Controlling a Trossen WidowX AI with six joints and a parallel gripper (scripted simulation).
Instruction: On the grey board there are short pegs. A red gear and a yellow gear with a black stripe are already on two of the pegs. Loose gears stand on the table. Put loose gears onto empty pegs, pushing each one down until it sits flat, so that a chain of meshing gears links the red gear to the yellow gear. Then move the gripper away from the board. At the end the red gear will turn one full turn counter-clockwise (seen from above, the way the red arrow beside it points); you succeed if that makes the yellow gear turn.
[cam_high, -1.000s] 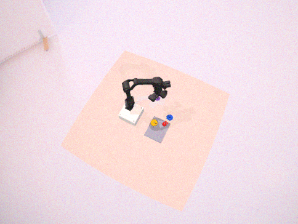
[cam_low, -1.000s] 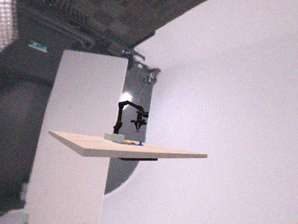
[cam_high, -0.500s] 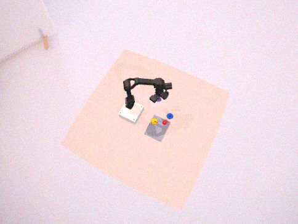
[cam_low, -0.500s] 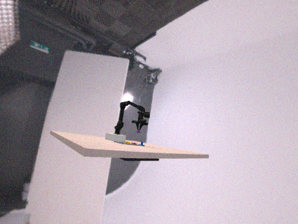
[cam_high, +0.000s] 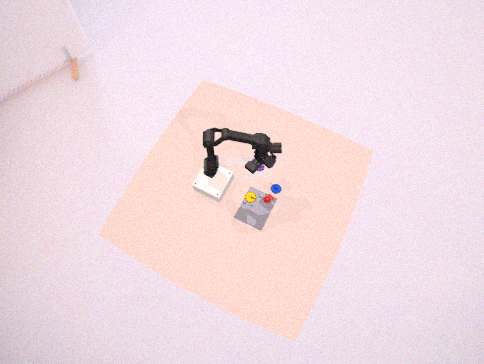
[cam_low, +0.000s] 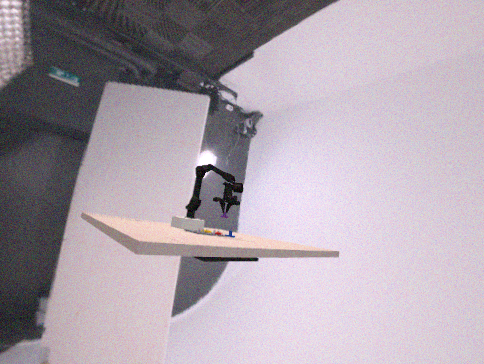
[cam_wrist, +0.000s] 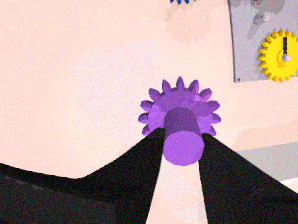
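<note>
Right now my gripper tip is 11 cm short of the red gear, 11 cm to the left of it and 13 cm above it. The rest, counted from my gripper tip: blue gear 12 cm ahead, 3 cm to the right, 13 cm below; yellow gear 1 cm ahead, 14 cm to the right, 13 cm below; purple gear 1 cm below.
</note>
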